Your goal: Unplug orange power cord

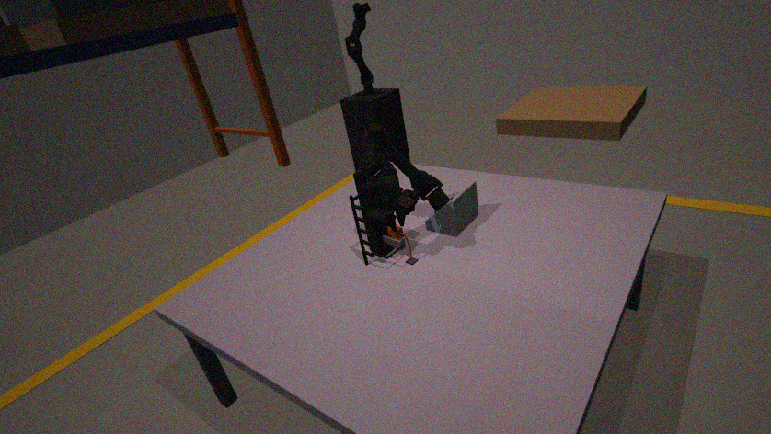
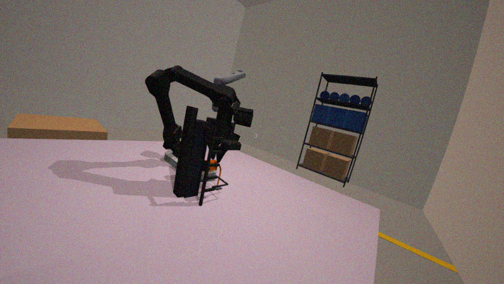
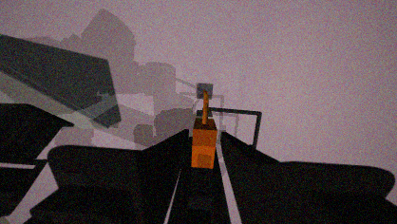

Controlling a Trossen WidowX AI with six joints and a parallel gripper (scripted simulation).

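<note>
My gripper tip is now 4 cm to the left of the orange plug and 1 cm above it.
</note>
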